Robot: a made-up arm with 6 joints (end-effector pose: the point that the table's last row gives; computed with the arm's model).
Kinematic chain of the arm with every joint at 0, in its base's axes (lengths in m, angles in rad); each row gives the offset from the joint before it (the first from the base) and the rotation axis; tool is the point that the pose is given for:
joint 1: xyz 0 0 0.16 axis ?
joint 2: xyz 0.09 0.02 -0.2 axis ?
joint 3: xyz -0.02 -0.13 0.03 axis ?
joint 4: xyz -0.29 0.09 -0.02 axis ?
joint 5: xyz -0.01 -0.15 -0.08 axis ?
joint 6: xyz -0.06 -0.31 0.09 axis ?
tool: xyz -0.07 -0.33 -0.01
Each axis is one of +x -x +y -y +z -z.
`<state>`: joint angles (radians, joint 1 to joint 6).
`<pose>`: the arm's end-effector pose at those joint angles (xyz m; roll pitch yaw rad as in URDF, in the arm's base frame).
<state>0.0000 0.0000 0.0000 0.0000 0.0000 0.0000</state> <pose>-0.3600 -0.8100 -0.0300 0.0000 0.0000 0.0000</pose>
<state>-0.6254 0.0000 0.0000 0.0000 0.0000 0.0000</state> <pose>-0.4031 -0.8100 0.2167 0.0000 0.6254 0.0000</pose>
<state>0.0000 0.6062 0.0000 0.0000 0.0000 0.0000</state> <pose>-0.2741 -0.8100 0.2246 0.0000 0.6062 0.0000</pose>
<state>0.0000 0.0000 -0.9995 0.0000 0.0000 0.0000</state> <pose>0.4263 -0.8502 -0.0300 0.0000 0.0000 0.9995</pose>
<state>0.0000 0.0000 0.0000 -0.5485 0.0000 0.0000</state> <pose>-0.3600 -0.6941 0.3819 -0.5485 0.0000 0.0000</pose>
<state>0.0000 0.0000 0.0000 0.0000 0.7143 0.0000</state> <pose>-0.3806 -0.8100 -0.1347 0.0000 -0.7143 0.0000</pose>
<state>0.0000 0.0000 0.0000 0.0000 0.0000 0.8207</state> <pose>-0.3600 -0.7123 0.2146 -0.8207 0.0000 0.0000</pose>
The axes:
joint 1: -y
joint 2: +y
joint 3: -z
joint 4: +x
joint 5: -y
joint 6: -x

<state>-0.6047 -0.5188 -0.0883 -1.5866 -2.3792 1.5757</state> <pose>0.0826 -0.2984 0.4185 3.0834 -0.0675 -2.2884</pose>
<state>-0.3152 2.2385 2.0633 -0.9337 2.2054 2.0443</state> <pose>0.1575 0.5666 0.0082 -1.1683 1.0561 2.6866</pose>
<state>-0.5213 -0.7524 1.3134 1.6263 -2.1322 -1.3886</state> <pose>-0.0666 0.2972 -0.5905 2.7581 -0.2033 0.8410</pose>
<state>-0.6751 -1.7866 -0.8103 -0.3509 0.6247 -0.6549</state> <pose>0.0316 -0.8144 0.1649 -1.1783 -0.6612 1.9731</pose>
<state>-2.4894 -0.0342 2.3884 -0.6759 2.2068 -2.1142</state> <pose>-0.0442 0.0669 0.2201 2.8933 1.3618 2.9519</pose>
